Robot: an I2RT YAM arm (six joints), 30 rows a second.
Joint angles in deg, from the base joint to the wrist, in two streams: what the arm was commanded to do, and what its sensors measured. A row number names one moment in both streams.
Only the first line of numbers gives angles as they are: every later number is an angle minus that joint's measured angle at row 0.
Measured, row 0:
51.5, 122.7, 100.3, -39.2, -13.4, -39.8
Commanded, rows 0 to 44:
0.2, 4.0, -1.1, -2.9, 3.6, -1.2
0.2, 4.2, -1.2, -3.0, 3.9, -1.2
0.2, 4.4, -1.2, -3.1, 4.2, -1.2
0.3, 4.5, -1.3, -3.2, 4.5, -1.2
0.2, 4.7, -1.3, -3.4, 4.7, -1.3
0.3, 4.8, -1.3, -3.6, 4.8, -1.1
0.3, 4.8, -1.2, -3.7, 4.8, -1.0
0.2, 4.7, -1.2, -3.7, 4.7, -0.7
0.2, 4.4, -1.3, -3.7, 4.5, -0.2
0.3, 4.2, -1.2, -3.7, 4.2, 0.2
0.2, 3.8, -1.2, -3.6, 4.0, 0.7
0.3, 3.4, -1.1, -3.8, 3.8, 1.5
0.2, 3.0, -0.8, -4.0, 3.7, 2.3
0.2, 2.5, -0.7, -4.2, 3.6, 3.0
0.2, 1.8, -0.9, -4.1, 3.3, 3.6
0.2, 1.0, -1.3, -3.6, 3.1, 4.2
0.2, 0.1, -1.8, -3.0, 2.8, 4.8
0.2, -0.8, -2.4, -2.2, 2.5, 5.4
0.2, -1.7, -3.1, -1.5, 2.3, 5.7
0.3, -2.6, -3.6, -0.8, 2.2, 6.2
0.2, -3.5, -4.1, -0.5, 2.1, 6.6
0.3, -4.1, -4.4, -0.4, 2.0, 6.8
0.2, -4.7, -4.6, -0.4, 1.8, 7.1
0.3, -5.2, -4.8, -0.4, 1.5, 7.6
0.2, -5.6, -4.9, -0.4, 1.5, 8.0
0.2, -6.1, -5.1, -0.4, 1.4, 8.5
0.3, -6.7, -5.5, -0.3, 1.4, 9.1
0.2, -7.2, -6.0, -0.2, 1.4, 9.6
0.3, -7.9, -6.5, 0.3, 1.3, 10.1
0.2, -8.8, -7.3, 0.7, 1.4, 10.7
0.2, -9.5, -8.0, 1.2, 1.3, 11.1
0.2, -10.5, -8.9, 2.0, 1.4, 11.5
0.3, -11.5, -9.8, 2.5, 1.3, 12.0
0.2, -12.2, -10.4, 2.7, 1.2, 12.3
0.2, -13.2, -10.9, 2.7, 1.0, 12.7
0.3, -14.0, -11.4, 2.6, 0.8, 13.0
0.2, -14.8, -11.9, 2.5, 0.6, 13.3
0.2, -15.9, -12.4, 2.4, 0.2, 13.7
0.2, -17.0, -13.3, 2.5, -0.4, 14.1
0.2, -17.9, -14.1, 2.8, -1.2, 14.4
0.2, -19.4, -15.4, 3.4, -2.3, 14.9
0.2, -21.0, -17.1, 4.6, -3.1, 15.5
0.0, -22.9, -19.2, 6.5, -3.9, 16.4
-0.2, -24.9, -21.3, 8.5, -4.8, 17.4
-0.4, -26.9, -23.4, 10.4, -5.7, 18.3
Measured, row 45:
0.1, -22.0, -19.4, 6.2, -1.8, 15.4
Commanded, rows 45 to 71:
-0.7, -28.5, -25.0, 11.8, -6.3, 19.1
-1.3, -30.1, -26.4, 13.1, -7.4, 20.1
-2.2, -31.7, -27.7, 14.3, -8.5, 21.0
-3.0, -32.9, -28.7, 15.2, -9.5, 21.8
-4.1, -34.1, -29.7, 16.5, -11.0, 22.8
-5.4, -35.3, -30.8, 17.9, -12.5, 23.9
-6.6, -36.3, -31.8, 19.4, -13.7, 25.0
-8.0, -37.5, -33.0, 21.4, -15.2, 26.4
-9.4, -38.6, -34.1, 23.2, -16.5, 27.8
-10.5, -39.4, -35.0, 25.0, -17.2, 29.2
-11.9, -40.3, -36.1, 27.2, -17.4, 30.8
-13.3, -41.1, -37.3, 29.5, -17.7, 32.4
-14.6, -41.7, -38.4, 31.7, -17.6, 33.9
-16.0, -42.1, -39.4, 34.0, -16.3, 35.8
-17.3, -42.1, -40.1, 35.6, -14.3, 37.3
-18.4, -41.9, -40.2, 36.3, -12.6, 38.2
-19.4, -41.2, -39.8, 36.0, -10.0, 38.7
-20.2, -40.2, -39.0, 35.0, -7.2, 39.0
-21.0, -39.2, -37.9, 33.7, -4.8, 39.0
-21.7, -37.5, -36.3, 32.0, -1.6, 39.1
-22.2, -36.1, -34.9, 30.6, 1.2, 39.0
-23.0, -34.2, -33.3, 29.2, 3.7, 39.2
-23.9, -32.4, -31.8, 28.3, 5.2, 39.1
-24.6, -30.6, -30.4, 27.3, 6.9, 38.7
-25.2, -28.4, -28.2, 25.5, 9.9, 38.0
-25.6, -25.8, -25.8, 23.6, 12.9, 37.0
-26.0, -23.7, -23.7, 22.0, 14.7, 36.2
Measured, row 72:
-24.9, -27.8, -27.9, 27.5, 5.1, 37.3
